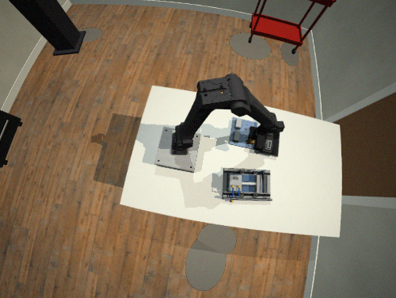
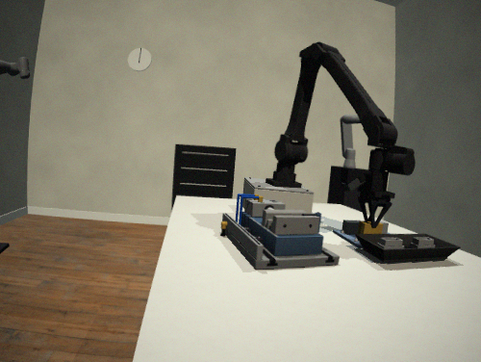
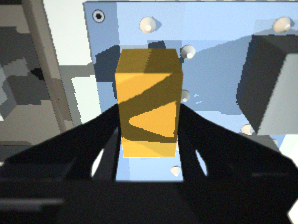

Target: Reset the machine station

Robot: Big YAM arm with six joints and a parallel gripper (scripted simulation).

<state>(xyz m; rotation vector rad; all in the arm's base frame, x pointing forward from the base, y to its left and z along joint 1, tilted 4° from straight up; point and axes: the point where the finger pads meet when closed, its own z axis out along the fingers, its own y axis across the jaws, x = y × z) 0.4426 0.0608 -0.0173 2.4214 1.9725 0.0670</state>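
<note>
The yellow brass blank is 20 mm below my hand. Round my hand: infeed plate (60 mm below, 50 mm to the left, 40 mm behind); then dark rod (240 mm to the right, 40 mm ahead, 30 mm above); then gray blank (90 mm behind, 30 mm below, 20 mm to the left).
</note>
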